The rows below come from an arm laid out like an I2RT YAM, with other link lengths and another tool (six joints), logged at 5 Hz.
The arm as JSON. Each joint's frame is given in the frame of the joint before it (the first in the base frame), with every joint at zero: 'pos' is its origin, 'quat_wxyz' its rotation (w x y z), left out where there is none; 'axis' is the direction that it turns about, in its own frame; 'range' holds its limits. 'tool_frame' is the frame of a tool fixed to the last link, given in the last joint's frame.
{
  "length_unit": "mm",
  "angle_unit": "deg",
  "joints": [
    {
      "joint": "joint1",
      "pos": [
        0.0,
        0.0,
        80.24
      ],
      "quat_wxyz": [
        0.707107,
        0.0,
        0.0,
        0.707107
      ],
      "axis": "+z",
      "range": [
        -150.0,
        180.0
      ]
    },
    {
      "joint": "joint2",
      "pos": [
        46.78,
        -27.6,
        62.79
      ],
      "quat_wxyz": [
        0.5,
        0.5,
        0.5,
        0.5
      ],
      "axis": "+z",
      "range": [
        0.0,
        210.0
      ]
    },
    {
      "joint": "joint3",
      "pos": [
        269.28,
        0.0,
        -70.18
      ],
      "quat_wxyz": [
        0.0,
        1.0,
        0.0,
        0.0
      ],
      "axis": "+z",
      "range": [
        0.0,
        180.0
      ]
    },
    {
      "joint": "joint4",
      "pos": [
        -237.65,
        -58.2,
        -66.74
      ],
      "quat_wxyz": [
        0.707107,
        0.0,
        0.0,
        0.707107
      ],
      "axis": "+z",
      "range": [
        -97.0,
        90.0
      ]
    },
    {
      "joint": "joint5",
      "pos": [
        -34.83,
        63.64,
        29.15
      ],
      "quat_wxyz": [
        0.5,
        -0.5,
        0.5,
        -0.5
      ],
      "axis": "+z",
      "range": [
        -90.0,
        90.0
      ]
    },
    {
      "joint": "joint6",
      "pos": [
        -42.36,
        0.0,
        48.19
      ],
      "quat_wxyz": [
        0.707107,
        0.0,
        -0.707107,
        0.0
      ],
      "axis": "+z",
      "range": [
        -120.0,
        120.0
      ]
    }
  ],
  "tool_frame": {
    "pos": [
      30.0,
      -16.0,
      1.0
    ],
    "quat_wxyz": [
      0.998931,
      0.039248,
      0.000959,
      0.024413
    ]
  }
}
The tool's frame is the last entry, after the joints.
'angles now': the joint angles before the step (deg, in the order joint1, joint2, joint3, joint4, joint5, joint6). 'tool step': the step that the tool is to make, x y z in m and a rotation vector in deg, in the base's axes. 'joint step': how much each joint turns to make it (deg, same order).
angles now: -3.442 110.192 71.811 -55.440 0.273 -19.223
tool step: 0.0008 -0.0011 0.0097 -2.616 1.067 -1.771
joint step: 0.006 -0.009 1.975 -2.945 2.535 1.973
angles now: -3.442 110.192 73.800 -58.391 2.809 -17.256
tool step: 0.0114 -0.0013 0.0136 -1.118 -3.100 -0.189
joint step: -0.007 -0.002 3.889 -0.743 0.918 0.234
